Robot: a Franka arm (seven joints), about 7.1 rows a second.
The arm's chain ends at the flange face. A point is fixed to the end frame.
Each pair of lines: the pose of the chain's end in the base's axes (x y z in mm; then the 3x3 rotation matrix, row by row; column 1 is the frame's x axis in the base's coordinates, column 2 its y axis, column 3 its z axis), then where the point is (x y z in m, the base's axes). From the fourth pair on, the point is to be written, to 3 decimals.
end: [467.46, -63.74, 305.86], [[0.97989, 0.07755, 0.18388], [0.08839, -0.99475, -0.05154], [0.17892, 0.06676, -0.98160]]
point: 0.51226 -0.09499 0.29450
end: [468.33, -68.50, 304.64], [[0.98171, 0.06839, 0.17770], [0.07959, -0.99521, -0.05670], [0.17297, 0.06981, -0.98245]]
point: 0.51276 -0.10022 0.29313
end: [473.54, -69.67, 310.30], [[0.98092, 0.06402, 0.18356], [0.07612, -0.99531, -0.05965], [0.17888, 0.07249, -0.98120]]
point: 0.51791 -0.10159 0.29914
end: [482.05, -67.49, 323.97], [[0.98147, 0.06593, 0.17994], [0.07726, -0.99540, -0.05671], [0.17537, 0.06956, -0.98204]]
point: 0.526 -0.099 0.313
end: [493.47, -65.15, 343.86], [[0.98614, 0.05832, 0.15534], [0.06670, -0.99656, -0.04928], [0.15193, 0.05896, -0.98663]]
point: 0.537 -0.097 0.331
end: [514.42, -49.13, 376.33], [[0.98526, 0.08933, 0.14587], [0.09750, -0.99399, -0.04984], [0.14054, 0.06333, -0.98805]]
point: 0.559 -0.080 0.363
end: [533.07, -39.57, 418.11], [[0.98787, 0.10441, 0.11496], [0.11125, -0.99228, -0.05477], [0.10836, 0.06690, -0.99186]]
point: 0.578 -0.070 0.404
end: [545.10, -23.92, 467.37], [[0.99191, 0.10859, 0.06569], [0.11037, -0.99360, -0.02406], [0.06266, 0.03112, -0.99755]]
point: 0.589 -0.054 0.450
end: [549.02, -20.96, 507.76], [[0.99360, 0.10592, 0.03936], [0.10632, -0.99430, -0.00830], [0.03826, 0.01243, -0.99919]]
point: 0.592 -0.051 0.489
